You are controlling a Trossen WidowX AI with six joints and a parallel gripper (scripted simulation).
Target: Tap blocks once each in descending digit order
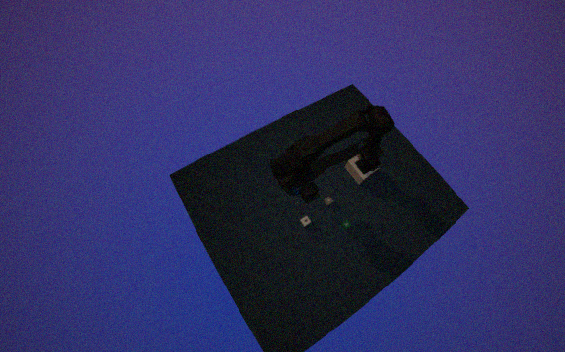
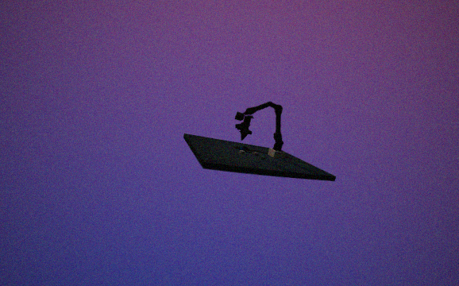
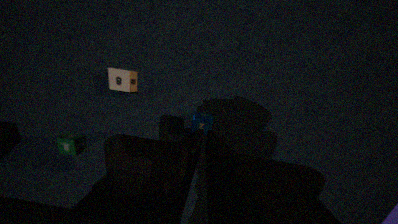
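Right now the blue block is 20 mm behind my gripper tip and 70 mm below it. From my gripper tip the other things lie so: white block 30 mm ahead, 140 mm to the left, 70 mm below; tan block 100 mm behind, 120 mm to the left, 70 mm below; black block 80 mm behind, 80 mm to the right, 70 mm below.
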